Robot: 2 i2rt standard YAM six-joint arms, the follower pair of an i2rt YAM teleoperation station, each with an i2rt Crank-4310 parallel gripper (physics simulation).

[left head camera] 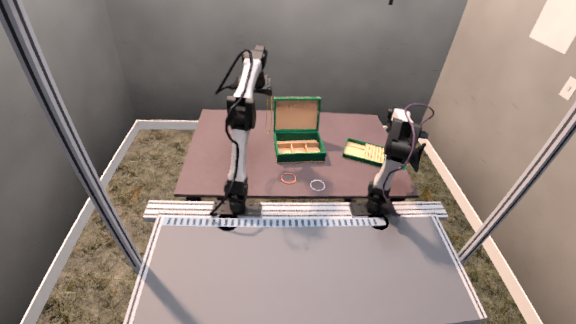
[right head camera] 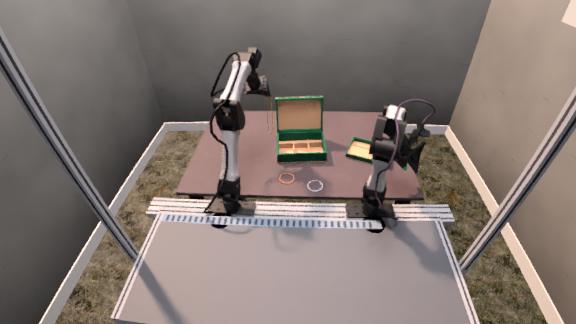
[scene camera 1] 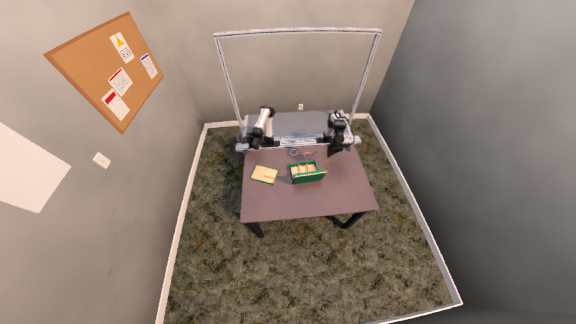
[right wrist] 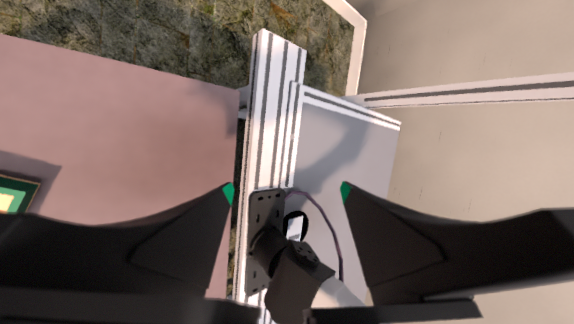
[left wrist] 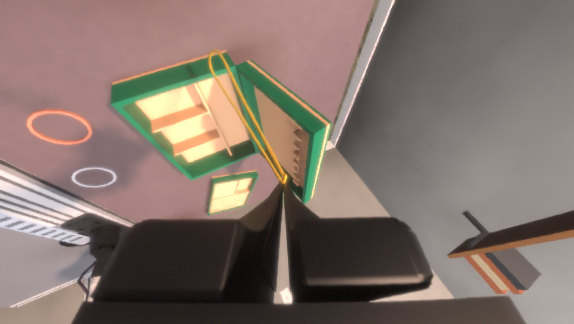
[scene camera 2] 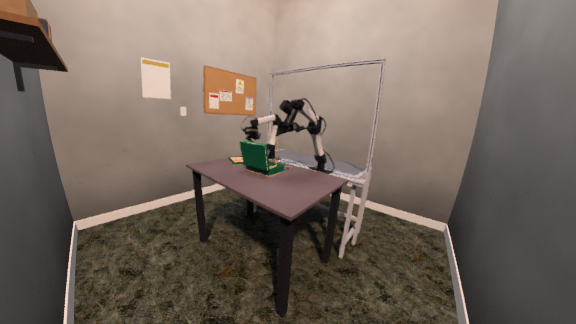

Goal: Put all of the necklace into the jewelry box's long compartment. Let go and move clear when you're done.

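Pixels of known places: left gripper, between the fingertips: (left head camera: 271,95) (right head camera: 269,96) (scene camera 1: 327,158) (left wrist: 283,185) (scene camera 2: 276,136); right gripper, between the fingertips: (left head camera: 410,170) (right head camera: 411,171) (right wrist: 286,184) (scene camera 2: 256,142); left arm's base, origin of its link: (left head camera: 237,209) (right head camera: 232,208) (scene camera 1: 325,141) (scene camera 2: 320,170); right arm's base, origin of its link: (left head camera: 372,209) (right head camera: 369,211) (scene camera 1: 270,144) (right wrist: 263,241) (left wrist: 105,227) (scene camera 2: 271,158).
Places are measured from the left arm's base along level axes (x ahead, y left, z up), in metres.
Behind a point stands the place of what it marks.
A gold necklace (left head camera: 267,116) {x 0.436, y -0.091, z 0.179 m} (right head camera: 270,115) {x 0.433, y -0.117, z 0.190 m} (left wrist: 245,112) hangs as a long narrow loop from my left gripper (left wrist: 283,185) {x 0.438, y -0.109, z 0.292 m} (right head camera: 269,95) {x 0.438, y -0.109, z 0.292 m}, which is shut on it and stands high, just left of the jewelry box in the head views. The green jewelry box (left head camera: 300,156) {x 0.303, y -0.264, z 0.049 m} (right head camera: 301,156) {x 0.304, y -0.268, z 0.048 m} (scene camera 1: 309,177) {x 0.536, y -0.244, z 0.184 m} (scene camera 2: 256,156) {x 0.523, y -0.205, z 0.148 m} stands with its lid up. Its long compartment (left wrist: 227,107) {x 0.449, y -0.241, z 0.016 m} lies along the lid side, behind the small front compartments; its floor is partly hidden in the head views. My right gripper (right wrist: 286,184) {x 0.121, y -0.723, z 0.152 m} is open and empty, raised near the right of the table.
A green tray with dividers (left head camera: 356,151) {x 0.394, y -0.560, z 0.028 m} (scene camera 1: 264,174) {x 0.402, y -0.609, z 0.032 m} (left wrist: 231,192) {x 0.400, y -0.589, z 0.028 m} lies right of the box in the head views. An orange ring (left head camera: 288,178) {x 0.157, y -0.200, z 0.014 m} (left wrist: 59,127) and a white ring (left head camera: 317,185) {x 0.122, y -0.328, z 0.015 m} (left wrist: 94,177) lie in front of the box. The box's upright lid (left head camera: 297,114) {x 0.521, y -0.246, z 0.149 m} (left wrist: 285,125) {x 0.514, y -0.191, z 0.156 m} is an obstacle.
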